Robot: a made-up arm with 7 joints.
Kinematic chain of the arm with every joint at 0, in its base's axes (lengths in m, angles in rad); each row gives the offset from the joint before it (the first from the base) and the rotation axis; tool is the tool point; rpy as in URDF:
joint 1: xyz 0 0 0.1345 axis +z
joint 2: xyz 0 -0.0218 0.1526 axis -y
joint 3: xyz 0 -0.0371 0.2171 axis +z
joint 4: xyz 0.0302 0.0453 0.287 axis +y
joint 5: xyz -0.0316 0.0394 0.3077 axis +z
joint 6: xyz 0 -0.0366 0.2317 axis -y
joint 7: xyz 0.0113 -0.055 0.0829 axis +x
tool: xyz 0 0 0 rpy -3.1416 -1.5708 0
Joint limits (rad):
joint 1: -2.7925..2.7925
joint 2: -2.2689..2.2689
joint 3: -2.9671..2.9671
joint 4: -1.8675..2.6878
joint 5: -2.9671..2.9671
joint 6: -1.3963..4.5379
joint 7: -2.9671..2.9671
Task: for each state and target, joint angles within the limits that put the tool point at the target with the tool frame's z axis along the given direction. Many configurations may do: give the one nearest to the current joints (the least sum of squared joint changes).
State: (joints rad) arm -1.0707 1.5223 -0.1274 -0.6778 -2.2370 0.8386 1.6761
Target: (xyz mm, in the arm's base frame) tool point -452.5 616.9 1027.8 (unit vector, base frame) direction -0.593 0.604 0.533
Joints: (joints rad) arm -0.7364 0.8340 -0.5036 -0.1250 -2.4735 1.5056 1.6761
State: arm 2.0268 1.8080 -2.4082 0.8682 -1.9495 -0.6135 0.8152
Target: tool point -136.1 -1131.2 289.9 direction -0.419 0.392 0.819
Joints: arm 1.2469 1.4512 -2.9671 0.3970 -2.7078 -0.5047 0.8152
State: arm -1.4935 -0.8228 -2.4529 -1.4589 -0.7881 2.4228 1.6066
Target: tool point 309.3 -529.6 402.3 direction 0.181 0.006 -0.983
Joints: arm -1.5000 -0.7748 -2.2718 -1.4037 -0.4837 2.6625 1.6066
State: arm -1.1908 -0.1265 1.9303 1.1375 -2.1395 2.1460 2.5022
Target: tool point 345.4 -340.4 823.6 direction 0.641 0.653 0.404
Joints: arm -1.7888 -0.9752 1.8009 1.7219 -2.0271 2.3628 2.5022
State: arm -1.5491 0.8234 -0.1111 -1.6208 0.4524 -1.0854 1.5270
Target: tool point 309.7 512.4 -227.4 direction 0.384 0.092 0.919
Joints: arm -2.1028 1.5373 0.0154 -1.5939 0.7615 -1.1685 1.5270
